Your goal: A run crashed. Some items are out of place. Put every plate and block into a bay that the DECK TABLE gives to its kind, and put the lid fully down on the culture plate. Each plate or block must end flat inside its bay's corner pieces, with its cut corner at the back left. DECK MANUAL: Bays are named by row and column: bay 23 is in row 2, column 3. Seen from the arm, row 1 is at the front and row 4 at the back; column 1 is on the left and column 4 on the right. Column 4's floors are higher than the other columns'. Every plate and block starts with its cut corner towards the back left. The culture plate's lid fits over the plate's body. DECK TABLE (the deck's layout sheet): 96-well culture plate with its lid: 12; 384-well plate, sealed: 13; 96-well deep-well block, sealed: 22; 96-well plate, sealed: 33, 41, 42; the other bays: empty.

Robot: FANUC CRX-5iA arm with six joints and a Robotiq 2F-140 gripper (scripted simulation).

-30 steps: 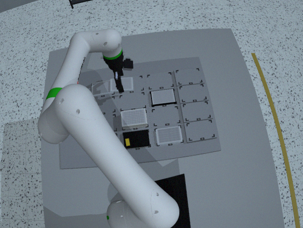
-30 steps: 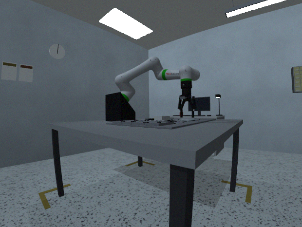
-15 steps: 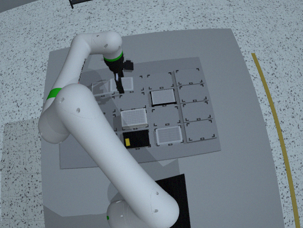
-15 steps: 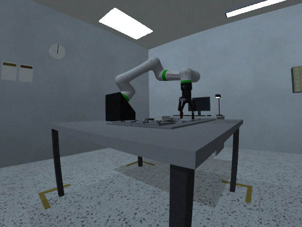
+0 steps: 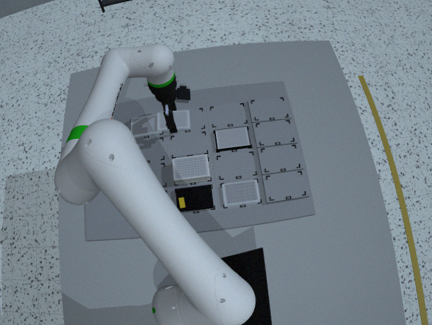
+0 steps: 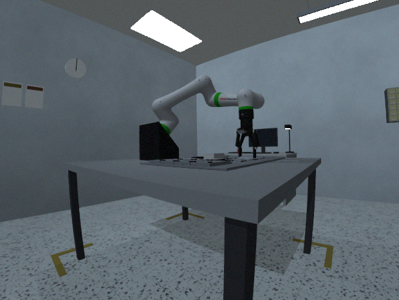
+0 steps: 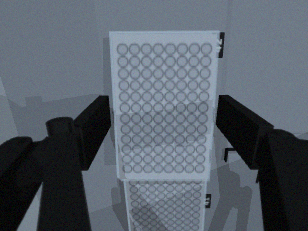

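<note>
Now: hand 20 mm above the 96-well plate. From my hand the other things lie so: white plate: 10 mm behind, 110 mm to the left, 30 mm below; then deep-well block: 210 mm behind, 80 mm to the right, 20 mm below; then dark-sided plate: 80 mm behind, 230 mm to the right, 30 mm below.
</note>
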